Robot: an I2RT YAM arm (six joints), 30 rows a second.
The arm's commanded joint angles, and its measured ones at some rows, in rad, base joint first. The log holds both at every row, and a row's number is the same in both.
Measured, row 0:
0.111, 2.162, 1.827, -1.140, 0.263, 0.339
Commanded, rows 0 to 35:
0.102, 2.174, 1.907, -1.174, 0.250, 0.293
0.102, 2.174, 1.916, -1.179, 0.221, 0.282
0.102, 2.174, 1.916, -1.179, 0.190, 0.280
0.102, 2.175, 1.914, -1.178, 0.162, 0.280
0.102, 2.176, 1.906, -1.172, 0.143, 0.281
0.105, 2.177, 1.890, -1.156, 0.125, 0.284
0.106, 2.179, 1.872, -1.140, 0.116, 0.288
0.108, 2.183, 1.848, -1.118, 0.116, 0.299
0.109, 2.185, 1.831, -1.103, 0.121, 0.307
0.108, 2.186, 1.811, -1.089, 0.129, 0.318
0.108, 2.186, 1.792, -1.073, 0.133, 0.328
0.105, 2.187, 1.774, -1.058, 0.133, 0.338
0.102, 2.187, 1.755, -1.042, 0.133, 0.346
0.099, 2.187, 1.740, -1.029, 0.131, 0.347
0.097, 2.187, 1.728, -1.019, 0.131, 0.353
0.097, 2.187, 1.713, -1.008, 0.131, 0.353
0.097, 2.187, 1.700, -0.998, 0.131, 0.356
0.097, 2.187, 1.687, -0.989, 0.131, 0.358
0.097, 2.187, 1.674, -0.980, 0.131, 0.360
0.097, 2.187, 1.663, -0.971, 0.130, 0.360
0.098, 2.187, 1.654, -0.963, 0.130, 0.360
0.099, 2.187, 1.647, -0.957, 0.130, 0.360
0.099, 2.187, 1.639, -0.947, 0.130, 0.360
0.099, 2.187, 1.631, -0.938, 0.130, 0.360
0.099, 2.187, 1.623, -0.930, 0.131, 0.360
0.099, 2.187, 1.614, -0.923, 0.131, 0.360
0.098, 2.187, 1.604, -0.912, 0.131, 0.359
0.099, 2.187, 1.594, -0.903, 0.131, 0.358
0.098, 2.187, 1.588, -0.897, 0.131, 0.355
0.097, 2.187, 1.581, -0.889, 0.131, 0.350
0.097, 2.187, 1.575, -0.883, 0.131, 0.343
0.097, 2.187, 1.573, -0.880, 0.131, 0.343
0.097, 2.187, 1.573, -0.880, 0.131, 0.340
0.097, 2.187, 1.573, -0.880, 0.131, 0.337
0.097, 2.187, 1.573, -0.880, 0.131, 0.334
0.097, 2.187, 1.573, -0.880, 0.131, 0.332
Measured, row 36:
0.104, 2.168, 1.583, -0.882, 0.136, 0.337
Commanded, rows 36 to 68:
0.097, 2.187, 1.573, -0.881, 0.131, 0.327
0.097, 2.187, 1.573, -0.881, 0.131, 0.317
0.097, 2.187, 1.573, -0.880, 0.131, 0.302
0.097, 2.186, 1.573, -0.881, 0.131, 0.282
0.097, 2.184, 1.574, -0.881, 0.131, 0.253
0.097, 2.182, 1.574, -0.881, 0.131, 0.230
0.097, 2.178, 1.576, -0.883, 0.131, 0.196
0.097, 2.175, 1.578, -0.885, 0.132, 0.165
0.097, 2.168, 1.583, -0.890, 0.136, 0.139
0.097, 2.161, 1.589, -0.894, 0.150, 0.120
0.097, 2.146, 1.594, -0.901, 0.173, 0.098
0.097, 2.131, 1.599, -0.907, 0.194, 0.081
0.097, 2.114, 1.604, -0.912, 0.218, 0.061
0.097, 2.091, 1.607, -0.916, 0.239, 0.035
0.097, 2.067, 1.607, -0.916, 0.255, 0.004
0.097, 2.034, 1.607, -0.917, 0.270, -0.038
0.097, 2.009, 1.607, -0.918, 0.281, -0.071
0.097, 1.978, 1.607, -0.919, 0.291, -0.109
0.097, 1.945, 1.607, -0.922, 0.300, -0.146
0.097, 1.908, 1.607, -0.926, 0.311, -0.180
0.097, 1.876, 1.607, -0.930, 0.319, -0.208
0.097, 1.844, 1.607, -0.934, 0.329, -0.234
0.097, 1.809, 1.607, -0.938, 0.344, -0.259
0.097, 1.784, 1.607, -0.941, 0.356, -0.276
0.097, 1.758, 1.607, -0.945, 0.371, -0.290
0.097, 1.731, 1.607, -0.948, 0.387, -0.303
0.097, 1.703, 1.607, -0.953, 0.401, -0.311
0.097, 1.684, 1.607, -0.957, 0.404, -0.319
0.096, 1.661, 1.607, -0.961, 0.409, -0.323
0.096, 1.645, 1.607, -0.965, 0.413, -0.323
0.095, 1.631, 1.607, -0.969, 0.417, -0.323
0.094, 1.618, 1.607, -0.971, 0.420, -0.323
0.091, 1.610, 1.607, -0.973, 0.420, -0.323
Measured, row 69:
0.104, 1.636, 1.594, -0.967, 0.380, -0.286
